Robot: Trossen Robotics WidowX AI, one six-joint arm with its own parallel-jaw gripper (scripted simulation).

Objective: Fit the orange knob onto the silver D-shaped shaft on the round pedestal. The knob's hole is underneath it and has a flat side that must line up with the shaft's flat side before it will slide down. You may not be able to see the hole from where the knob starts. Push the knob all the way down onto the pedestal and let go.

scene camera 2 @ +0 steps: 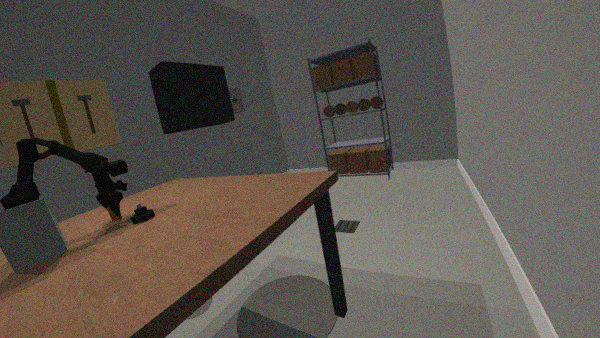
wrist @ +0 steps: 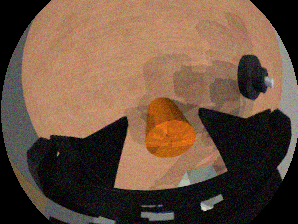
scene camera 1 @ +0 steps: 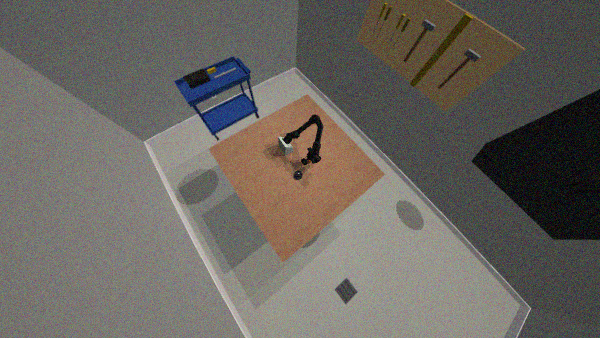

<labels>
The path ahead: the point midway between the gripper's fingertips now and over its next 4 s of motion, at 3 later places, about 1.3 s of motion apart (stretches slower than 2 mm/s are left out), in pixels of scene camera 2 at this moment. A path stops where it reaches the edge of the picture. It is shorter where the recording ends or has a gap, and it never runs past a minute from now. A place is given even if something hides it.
My gripper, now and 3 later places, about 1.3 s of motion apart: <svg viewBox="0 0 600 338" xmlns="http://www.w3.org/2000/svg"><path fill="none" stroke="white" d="M116 215L106 190L97 169L97 169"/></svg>
</labels>
